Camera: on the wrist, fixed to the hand. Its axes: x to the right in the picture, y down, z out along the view.
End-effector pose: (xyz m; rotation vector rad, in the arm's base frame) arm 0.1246 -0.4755 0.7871 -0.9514 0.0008 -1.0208
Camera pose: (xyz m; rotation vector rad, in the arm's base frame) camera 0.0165 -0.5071 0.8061 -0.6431 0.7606 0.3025
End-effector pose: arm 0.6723 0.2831 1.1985 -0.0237 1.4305 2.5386
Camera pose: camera 0.7157 0.2796 1.0929 -0.6200 -0.8271 -1.7188
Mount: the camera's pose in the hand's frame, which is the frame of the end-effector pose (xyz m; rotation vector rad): -0.0298 -0.0961 -0.0541 -0.0577 0.1550 1.4910
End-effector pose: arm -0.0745 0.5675 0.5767 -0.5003 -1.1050 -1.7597
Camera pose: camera -0.1381 0.5487 0.4837 -0.8770 -0.2925 -0.4777
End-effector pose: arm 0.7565 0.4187 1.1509 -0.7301 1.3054 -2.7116
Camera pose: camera 0.7749 0.5270 1.1822 0.4082 1.1544 -1.4785
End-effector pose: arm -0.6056 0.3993 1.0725 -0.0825 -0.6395 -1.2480
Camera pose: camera -0.6750 0.3708 0.9864 -0.4178 -0.2440 0.1757
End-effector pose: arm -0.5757 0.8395 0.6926 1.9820 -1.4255 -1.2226
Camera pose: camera -0.4809 0.8958 0.6628 0.4814 -2.0053 -0.3523
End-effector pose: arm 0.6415 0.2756 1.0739 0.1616 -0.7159 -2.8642
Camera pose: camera 0.6641 0.3404 0.9826 -0.1273 -0.3982 -1.4166
